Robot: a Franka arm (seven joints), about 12 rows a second.
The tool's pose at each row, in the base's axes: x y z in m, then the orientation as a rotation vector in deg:
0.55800, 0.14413, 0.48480, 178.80, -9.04, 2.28
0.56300, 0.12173, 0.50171, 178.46, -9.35, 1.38
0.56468, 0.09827, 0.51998, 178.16, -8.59, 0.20
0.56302, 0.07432, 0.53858, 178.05, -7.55, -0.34
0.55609, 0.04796, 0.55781, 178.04, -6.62, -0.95
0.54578, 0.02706, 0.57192, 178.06, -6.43, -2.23
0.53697, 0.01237, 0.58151, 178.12, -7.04, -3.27
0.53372, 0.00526, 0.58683, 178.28, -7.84, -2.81
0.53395, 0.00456, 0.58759, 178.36, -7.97, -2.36
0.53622, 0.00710, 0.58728, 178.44, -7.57, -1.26
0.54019, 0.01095, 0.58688, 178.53, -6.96, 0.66
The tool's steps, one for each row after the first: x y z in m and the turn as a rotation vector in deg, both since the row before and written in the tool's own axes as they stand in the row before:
0.00767, 0.02204, -0.01638, -0.36, -0.56, 0.20
0.00442, 0.02355, -0.01769, -0.38, -0.73, -0.49
0.00072, 0.02452, -0.01791, -0.17, -0.33, -0.67
-0.00472, 0.02744, -0.01837, -0.06, -0.38, -0.60
-0.00886, 0.02205, -0.01332, -0.01, -0.82, -0.14
-0.00795, 0.01559, -0.00890, 0.08, -0.68, 0.38
-0.00286, 0.00751, -0.00499, 0.21, 0.28, 0.51
0.00027, 0.00070, -0.00075, 0.09, 0.28, 0.08
0.00204, -0.00274, 0.00019, 0.08, 0.71, -0.25
0.00363, -0.00418, 0.00025, 0.11, 1.23, -0.38

